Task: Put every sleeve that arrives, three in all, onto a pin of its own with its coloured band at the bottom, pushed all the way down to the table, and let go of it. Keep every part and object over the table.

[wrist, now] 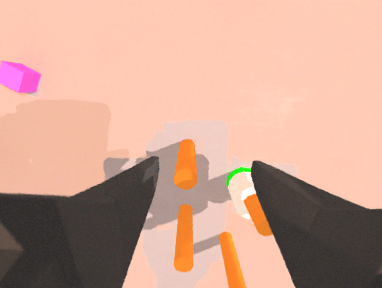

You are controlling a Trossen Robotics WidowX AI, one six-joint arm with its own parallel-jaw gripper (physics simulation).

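My gripper is open and empty, pointing down over the table. A white sleeve with a green band is on an orange pin at the right finger, which hides part of both. Its band is at the table end, and the pin's top sticks out of the sleeve. A bare orange pin stands in view between the fingertips, left of their middle. Another bare pin is nearer the bottom edge, and one more bare pin is cut off by that edge. No loose sleeve shows.
A magenta block lies on the pinkish table at the upper left. The pins stand close together at the lower middle, near both fingers. Shadows of the gripper fall around them.
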